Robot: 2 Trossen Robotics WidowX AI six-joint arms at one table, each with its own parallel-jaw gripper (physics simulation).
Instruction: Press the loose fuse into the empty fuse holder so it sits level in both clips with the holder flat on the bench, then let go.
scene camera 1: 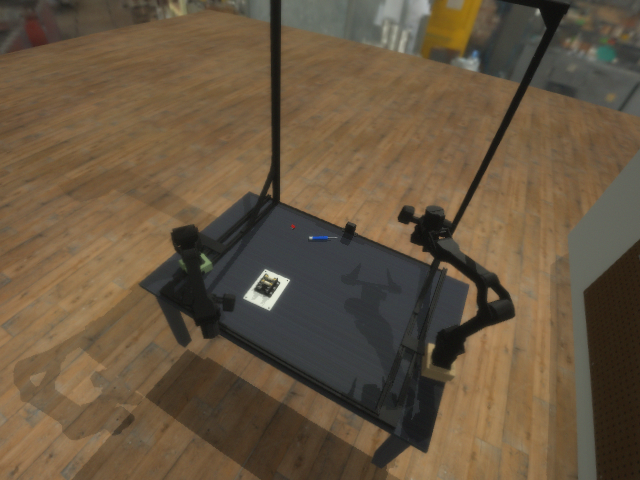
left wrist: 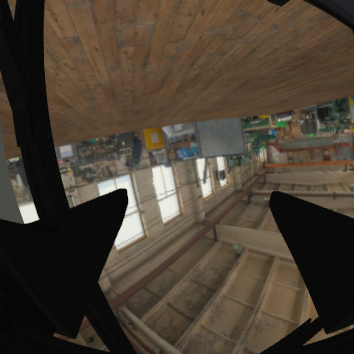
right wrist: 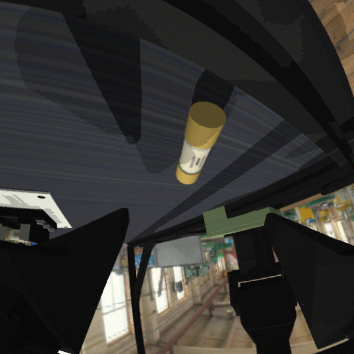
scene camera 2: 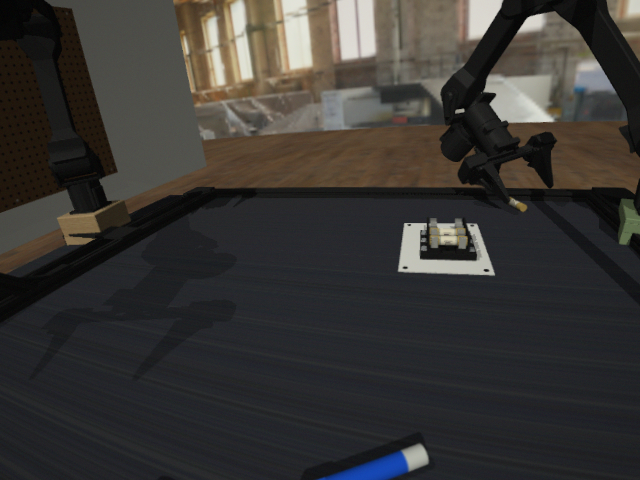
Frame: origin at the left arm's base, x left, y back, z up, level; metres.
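Seen in the pictures: left gripper, between the fingertips: (scene camera 1: 421, 210) (left wrist: 200, 197); right gripper, between the fingertips: (scene camera 1: 212, 294) (right wrist: 198, 218) (scene camera 2: 530, 194); left arm's base, origin of its link: (scene camera 1: 441, 359) (scene camera 2: 91, 208); right arm's base, origin of its link: (right wrist: 248, 229).
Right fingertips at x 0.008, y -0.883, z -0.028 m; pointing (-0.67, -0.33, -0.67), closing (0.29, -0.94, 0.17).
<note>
Offsets run from my right fingertips to a thing's top centre.
The loose fuse @(dx +0.031, dy +0.012, dz -0.020 m) (scene camera 2: 517, 205) (right wrist: 189, 161), white with brass caps, lies on the bench. In scene camera 1 it does not show. My right gripper (scene camera 2: 529, 192) (right wrist: 198, 218) is open and low by the fuse; in scene camera 2 one fingertip overlaps the fuse's left end. Nothing is between its fingers. The black fuse holder @(dx -0.123, dy +0.180, dz +0.001 m) (scene camera 1: 267, 285) (scene camera 2: 448, 254) sits on a white card (scene camera 1: 266, 304) (scene camera 2: 439, 267) (right wrist: 30, 200). Two fuses show in its nearer clips in scene camera 2; the back clip pair @(dx -0.114, dy +0.154, dz +0.000 m) (scene camera 2: 459, 223) looks empty. My left gripper (left wrist: 200, 197) is open and empty, raised well above the bench.
A blue screwdriver @(dx -0.491, dy +0.319, dz -0.021 m) (scene camera 1: 320, 238) (scene camera 2: 382, 467), a small red item @(dx -0.512, dy +0.152, dz -0.026 m) (scene camera 1: 293, 226) and a black block (scene camera 1: 350, 228) are near the far edge in scene camera 1. Dark rails border the bench. A green block (scene camera 2: 629, 222) (right wrist: 240, 223) and a wooden block (scene camera 2: 98, 222) sit at the arm bases.
</note>
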